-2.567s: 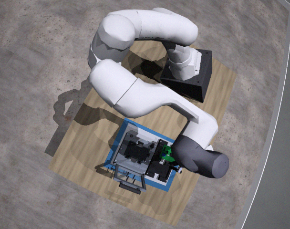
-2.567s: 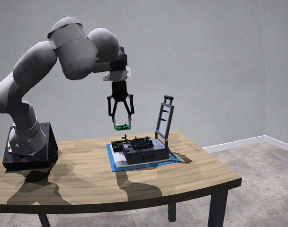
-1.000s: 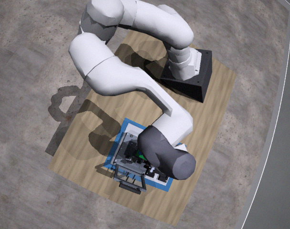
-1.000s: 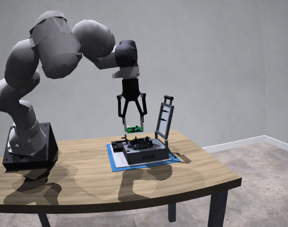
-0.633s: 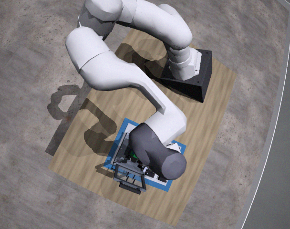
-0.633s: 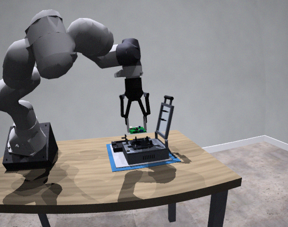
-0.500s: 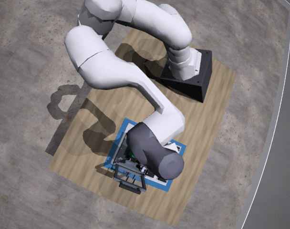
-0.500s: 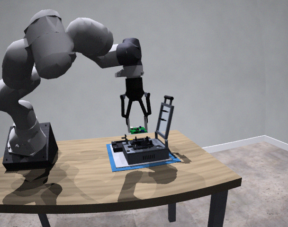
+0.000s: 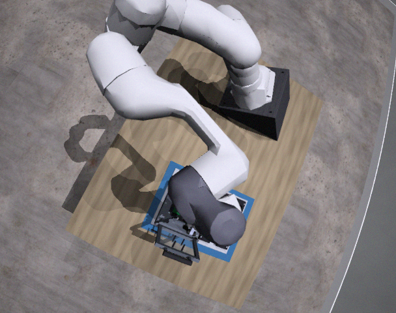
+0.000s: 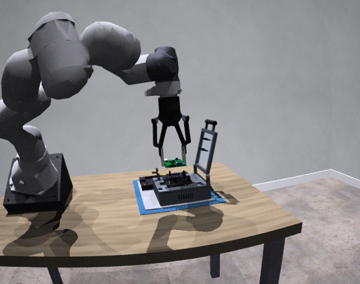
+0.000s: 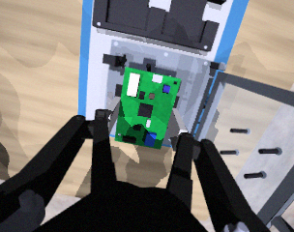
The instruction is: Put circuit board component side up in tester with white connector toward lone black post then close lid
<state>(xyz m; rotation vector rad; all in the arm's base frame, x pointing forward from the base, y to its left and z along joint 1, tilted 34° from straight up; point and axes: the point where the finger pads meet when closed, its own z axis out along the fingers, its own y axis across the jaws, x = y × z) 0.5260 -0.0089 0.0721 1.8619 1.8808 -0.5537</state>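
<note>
My hand is 2 cm above the green circuit board. Round my hand: tester lid 13 cm ahead, 3 cm above; tester 4 cm to the left, 4 cm below, 3 cm ahead.
</note>
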